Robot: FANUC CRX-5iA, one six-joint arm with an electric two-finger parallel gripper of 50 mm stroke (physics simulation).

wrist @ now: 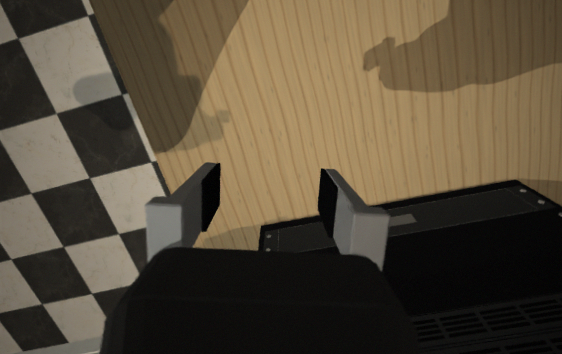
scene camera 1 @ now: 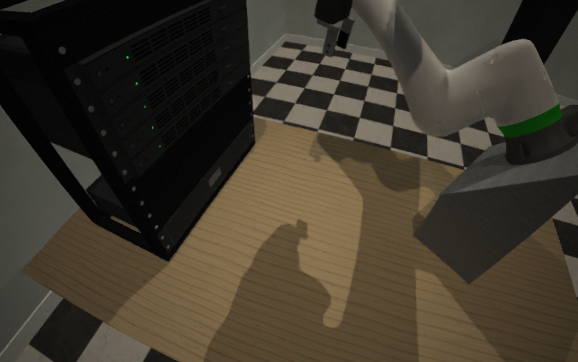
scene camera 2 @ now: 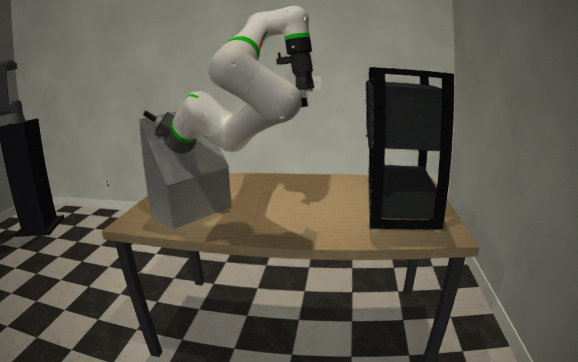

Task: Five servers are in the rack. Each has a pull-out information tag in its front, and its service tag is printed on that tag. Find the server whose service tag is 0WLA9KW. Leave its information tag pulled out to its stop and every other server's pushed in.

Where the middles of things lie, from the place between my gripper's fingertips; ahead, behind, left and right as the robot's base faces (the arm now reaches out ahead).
Right now my hand is 430 mm short of the black rack [scene camera 1: 166, 115], 10 mm to the left of it and 140 mm above it.
